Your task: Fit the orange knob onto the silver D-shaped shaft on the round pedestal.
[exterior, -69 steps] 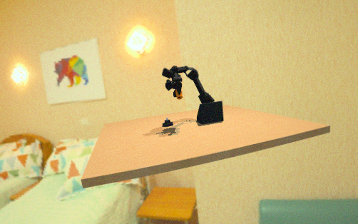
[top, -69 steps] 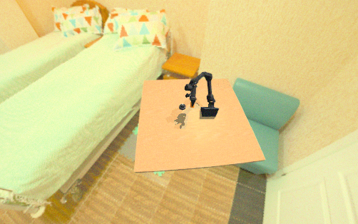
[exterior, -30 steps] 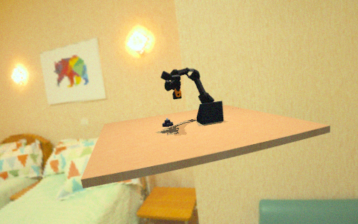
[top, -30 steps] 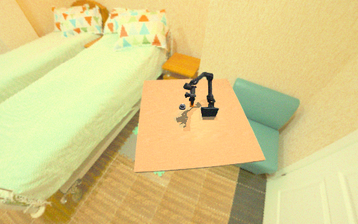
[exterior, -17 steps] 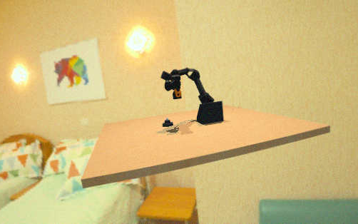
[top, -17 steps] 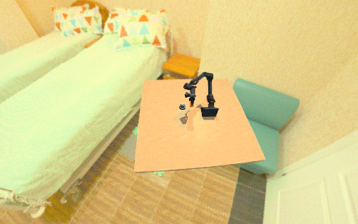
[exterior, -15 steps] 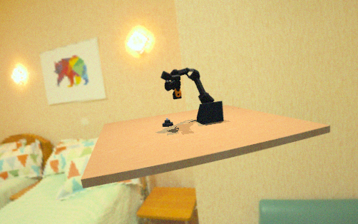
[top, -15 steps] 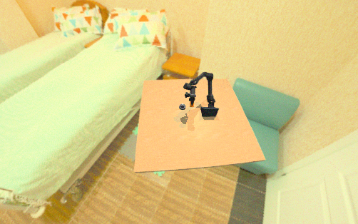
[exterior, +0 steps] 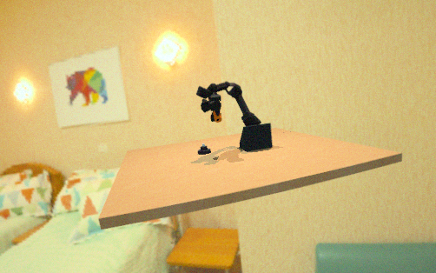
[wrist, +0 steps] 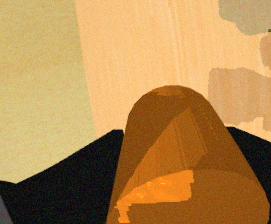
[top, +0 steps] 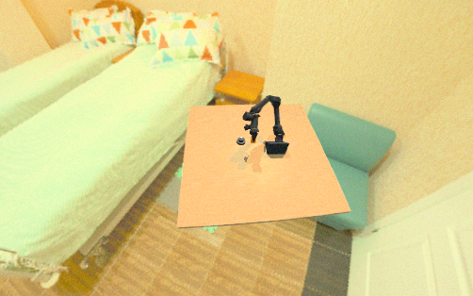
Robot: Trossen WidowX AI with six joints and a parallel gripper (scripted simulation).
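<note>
My gripper tip is 30 mm to the left of the orange knob and 20 mm below it. Also, from my gripper tip: shaft: 60 mm ahead, 200 mm to the right, 190 mm below.
</note>
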